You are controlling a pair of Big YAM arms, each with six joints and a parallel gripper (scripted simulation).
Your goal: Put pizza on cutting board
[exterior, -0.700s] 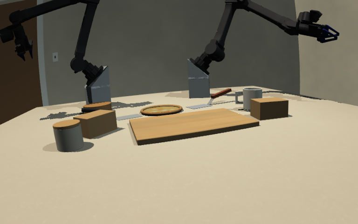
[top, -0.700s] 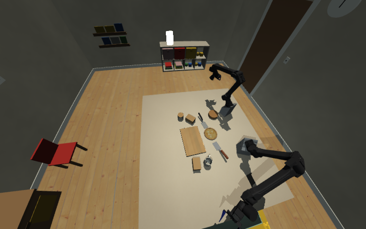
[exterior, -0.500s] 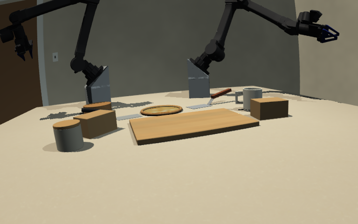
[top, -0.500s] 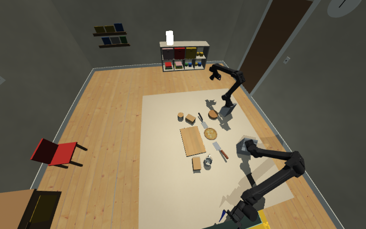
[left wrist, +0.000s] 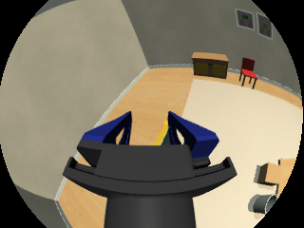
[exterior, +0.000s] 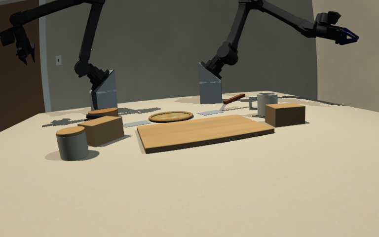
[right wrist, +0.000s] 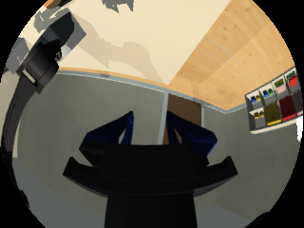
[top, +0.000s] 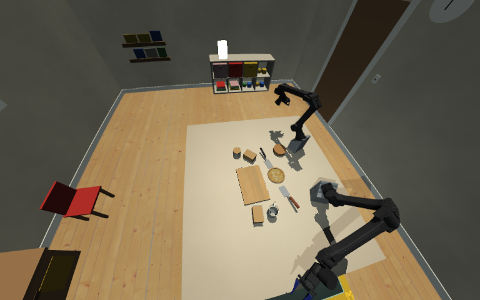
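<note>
Now: the brown-handled turner 580 mm to the right of my left hand, 300 mm below it and 270 mm behind it. From my left hand the other things lie so: pizza: 810 mm to the right, 320 mm below, 230 mm behind; then cutting board: 760 mm to the right, 320 mm below, 30 mm ahead; then black-handled turner: 1040 mm to the right, 300 mm below, 150 mm behind.
Right now the black-handled turner is 49 cm to the left of my right hand, 34 cm ahead of it and 29 cm below it. From my right hand the other things lie so: pizza: 71 cm to the left, 32 cm below, 27 cm ahead; cutting board: 77 cm to the left, 53 cm ahead, 32 cm below; lidded canister: 63 cm ahead, 41 cm to the left, 29 cm below.
</note>
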